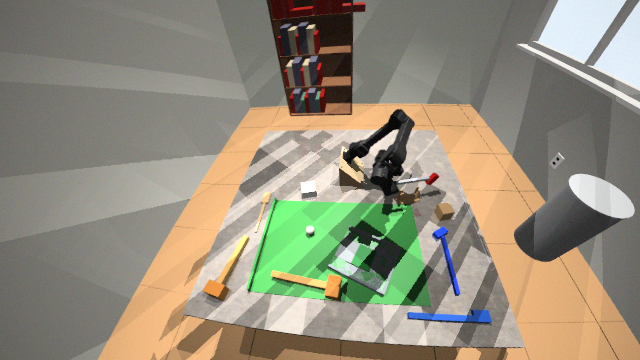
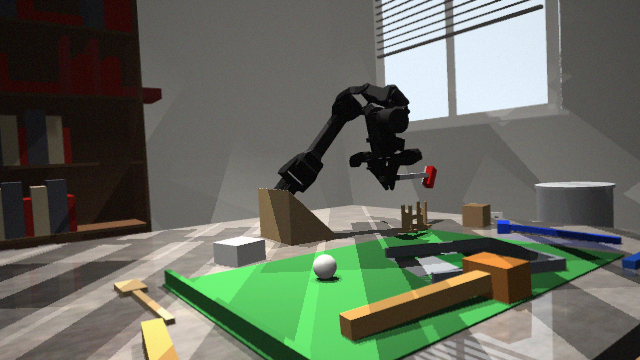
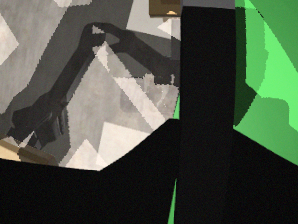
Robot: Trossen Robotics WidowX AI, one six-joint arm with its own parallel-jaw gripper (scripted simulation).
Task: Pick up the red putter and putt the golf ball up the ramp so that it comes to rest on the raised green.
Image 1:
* orange mallet: 332, 287
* green mat: 288, 248
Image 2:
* my gripper: 389, 189
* orange mallet: 503, 279
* white block: 240, 251
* green mat: 286, 295
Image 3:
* my gripper: 192, 129
